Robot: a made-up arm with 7 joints. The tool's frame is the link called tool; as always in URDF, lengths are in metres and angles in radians. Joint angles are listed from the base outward.
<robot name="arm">
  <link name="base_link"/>
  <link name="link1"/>
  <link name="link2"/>
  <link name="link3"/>
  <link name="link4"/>
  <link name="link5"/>
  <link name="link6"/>
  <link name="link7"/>
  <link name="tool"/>
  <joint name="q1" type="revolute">
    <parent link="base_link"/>
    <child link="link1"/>
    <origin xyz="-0.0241 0.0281 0.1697" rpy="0 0 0"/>
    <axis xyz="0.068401 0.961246 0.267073"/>
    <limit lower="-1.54" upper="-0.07"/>
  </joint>
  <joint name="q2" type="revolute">
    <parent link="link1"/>
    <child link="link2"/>
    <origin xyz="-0.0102 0.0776 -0.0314" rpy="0 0 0"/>
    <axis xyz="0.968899 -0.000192 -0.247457"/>
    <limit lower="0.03" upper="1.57"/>
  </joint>
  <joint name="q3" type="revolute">
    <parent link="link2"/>
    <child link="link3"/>
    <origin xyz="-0.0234 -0.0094 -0.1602" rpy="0 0 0"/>
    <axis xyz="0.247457 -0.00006 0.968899"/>
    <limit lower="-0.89" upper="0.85"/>
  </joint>
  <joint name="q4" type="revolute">
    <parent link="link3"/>
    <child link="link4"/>
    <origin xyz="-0.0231 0.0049 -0.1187" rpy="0 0 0"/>
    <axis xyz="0.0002 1 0.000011"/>
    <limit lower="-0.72" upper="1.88"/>
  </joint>
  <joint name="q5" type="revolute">
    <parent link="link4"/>
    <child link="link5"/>
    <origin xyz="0.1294 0.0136 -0.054" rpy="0 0 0"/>
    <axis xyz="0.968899 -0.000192 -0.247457"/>
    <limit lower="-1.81" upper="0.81"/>
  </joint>
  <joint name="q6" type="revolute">
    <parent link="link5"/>
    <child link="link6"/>
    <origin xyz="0.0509 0.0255 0.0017" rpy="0 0 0"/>
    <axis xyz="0.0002 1 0.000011"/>
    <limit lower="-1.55" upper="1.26"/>
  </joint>
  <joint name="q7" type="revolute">
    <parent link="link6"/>
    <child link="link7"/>
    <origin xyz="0.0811 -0.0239 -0.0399" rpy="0 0 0"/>
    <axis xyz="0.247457 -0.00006 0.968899"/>
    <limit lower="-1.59" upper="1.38"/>
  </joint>
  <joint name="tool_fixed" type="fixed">
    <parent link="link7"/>
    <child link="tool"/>
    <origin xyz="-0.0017 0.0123 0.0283" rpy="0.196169 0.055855 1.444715"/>
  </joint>
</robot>
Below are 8 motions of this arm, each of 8 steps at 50 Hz.
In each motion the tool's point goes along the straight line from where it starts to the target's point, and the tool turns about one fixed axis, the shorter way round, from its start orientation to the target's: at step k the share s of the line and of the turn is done. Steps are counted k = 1, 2, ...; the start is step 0. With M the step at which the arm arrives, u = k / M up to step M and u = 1 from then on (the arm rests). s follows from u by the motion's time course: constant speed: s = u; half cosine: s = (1 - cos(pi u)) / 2; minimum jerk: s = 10 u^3 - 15 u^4 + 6 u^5.
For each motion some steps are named. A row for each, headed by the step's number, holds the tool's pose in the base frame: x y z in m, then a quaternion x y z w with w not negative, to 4 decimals.
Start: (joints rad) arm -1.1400 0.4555 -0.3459 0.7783 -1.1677 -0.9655 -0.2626
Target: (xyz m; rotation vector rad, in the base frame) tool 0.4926 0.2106 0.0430 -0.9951 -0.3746 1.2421
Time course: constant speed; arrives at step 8
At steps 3, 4, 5, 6, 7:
3: 0.4941 0.2034 0.0635 -0.4732 -0.1957 0.5167 0.6861
4: 0.4938 0.2048 0.0594 -0.4675 -0.1901 0.5243 0.6859
5: 0.4935 0.2063 0.0553 -0.4617 -0.1844 0.5319 0.6855
6: 0.4932 0.2077 0.0512 -0.4558 -0.1786 0.5394 0.6851
7: 0.4929 0.2092 0.0471 -0.4499 -0.1729 0.5468 0.6846

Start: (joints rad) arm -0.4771 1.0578 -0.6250 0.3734 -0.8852 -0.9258 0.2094
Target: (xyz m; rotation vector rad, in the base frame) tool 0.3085 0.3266 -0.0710 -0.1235 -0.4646 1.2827
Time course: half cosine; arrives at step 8
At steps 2, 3, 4, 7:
2: 0.3165 0.3285 -0.0414 -0.1021 -0.2261 0.6052 0.7564
3: 0.3150 0.3281 -0.0470 -0.0935 -0.2240 0.6029 0.7600
4: 0.3132 0.3277 -0.0536 -0.0834 -0.2214 0.6001 0.7641
7: 0.3089 0.3267 -0.0697 -0.0590 -0.2151 0.5930 0.7737

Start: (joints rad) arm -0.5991 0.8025 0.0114 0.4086 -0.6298 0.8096 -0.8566
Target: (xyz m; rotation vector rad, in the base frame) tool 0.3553 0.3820 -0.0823 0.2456 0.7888 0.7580
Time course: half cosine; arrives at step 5
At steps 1, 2, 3, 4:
1: 0.3645 0.3687 -0.0805 0.1105 0.3552 0.3574 0.8566
2: 0.3620 0.3724 -0.0810 0.1121 0.3605 0.3580 0.8540
3: 0.3588 0.3769 -0.0816 0.1142 0.3669 0.3587 0.8507
4: 0.3563 0.3806 -0.0821 0.1158 0.3721 0.3593 0.8480

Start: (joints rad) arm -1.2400 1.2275 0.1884 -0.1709 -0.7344 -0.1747 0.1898
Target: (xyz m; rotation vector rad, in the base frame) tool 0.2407 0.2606 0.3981 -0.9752 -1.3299 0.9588
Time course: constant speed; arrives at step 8
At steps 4, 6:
4: 0.2405 0.2651 0.4006 -0.3921 -0.5780 0.4381 0.5659
6: 0.2406 0.2629 0.3994 -0.4046 -0.5734 0.4241 0.5723

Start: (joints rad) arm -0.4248 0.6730 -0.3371 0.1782 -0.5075 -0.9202 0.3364
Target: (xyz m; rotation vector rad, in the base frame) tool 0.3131 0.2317 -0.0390 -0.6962 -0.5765 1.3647
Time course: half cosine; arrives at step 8
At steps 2, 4, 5, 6, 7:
2: 0.3030 0.2230 -0.0510 -0.2895 -0.2610 0.5932 0.7044
4: 0.3072 0.2266 -0.0460 -0.2982 -0.2594 0.5997 0.6958
5: 0.3094 0.2285 -0.0433 -0.3029 -0.2586 0.6032 0.6911
6: 0.3114 0.2302 -0.0411 -0.3069 -0.2578 0.6061 0.6870
7: 0.3126 0.2313 -0.0395 -0.3096 -0.2573 0.6080 0.6843

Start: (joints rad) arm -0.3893 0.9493 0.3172 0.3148 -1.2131 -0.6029 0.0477
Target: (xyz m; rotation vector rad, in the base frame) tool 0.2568 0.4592 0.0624 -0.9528 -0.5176 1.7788
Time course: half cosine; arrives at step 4
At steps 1, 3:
1: 0.2546 0.4617 0.0658 -0.3828 -0.2214 0.7343 0.5150
3: 0.2564 0.4596 0.0630 -0.3928 -0.2157 0.7366 0.5066

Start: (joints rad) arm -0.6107 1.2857 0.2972 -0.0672 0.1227 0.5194 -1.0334
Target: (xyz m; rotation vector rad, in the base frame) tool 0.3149 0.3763 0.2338 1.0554 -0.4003 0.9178
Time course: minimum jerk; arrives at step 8
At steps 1, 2, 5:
1: 0.3031 0.3810 0.2494 0.4871 -0.1960 0.4499 0.7224
2: 0.3042 0.3805 0.2480 0.4867 -0.1949 0.4472 0.7247
5: 0.3116 0.3776 0.2382 0.4838 -0.1867 0.4281 0.7402

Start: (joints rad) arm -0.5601 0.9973 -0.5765 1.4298 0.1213 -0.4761 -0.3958
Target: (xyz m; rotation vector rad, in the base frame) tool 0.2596 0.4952 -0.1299 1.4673 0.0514 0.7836
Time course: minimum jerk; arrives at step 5
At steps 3, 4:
3: 0.2557 0.4969 -0.1315 0.6571 0.0280 0.3453 0.6695
4: 0.2589 0.4955 -0.1302 0.6528 0.0238 0.3476 0.6726

